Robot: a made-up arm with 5 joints.
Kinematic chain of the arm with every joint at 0, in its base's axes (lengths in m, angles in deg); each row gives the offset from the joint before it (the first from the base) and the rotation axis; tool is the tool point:
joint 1: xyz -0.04 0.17 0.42 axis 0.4 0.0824 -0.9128
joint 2: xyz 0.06 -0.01 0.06 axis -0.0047 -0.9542 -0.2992
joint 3: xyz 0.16 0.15 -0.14 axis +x
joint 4: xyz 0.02 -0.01 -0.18 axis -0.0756 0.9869 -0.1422
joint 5: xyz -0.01 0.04 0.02 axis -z
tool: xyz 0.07 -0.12 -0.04
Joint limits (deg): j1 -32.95..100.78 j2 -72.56..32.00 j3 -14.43..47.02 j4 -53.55..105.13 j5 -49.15..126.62
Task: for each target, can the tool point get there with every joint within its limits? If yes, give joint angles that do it. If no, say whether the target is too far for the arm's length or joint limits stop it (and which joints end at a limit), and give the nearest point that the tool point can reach.
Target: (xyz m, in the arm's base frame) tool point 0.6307 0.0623 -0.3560
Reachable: no: too far | nearest point 0.3423 0.0789 0.0689 | short by 0.514 m
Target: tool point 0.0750 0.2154 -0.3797
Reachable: no: too far | nearest point 0.0183 0.2652 -0.0343 | short by 0.354 m
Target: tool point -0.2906 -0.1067 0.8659
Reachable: no: joint limits stop it (at a limit: joint 1, joint 2, joint 3) | nearest point -0.2697 0.0595 0.3518 | short by 0.541 m
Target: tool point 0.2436 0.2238 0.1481
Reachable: yes | joints 49.98 -0.35 35.54 78.72 18.44
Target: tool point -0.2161 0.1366 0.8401
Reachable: no: joint limits stop it (at a limit: joint 1, joint 2, joint 3) | nearest point 0.0432 0.3656 0.5127 | short by 0.476 m
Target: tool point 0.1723 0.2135 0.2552
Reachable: yes | joints 58.49 4.46 0.03 35.48 103.21
